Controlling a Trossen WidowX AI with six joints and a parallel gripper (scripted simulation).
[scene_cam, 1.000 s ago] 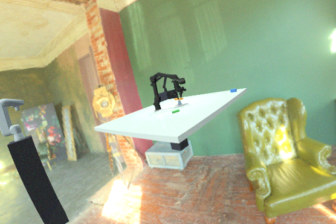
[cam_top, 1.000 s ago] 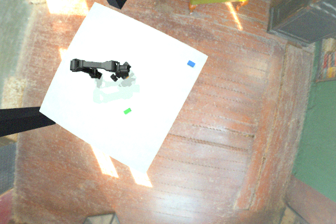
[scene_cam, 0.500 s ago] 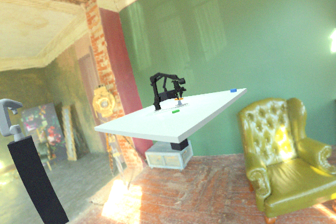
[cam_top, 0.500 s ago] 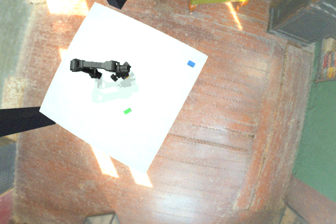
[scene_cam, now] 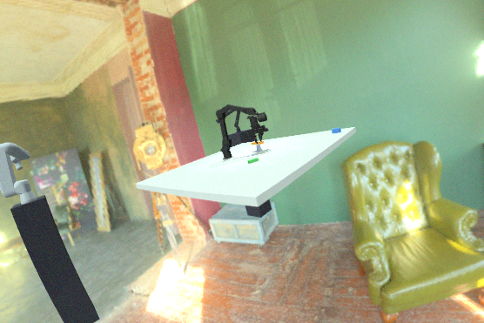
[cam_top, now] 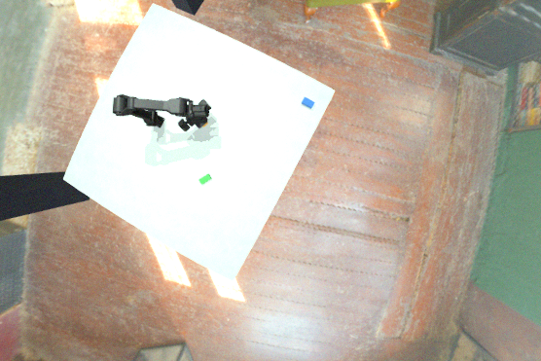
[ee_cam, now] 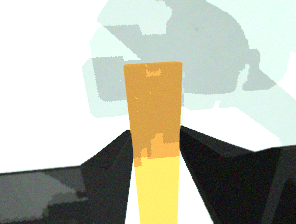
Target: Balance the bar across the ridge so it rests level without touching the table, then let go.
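My gripper tip is 30 mm past the orange bar and 10 mm to the right of it. The rest, counted from my gripper tip: green block: 290 mm to the right, 170 mm ahead, 60 mm below; then blue block: 490 mm ahead, 370 mm to the left, 50 mm below.
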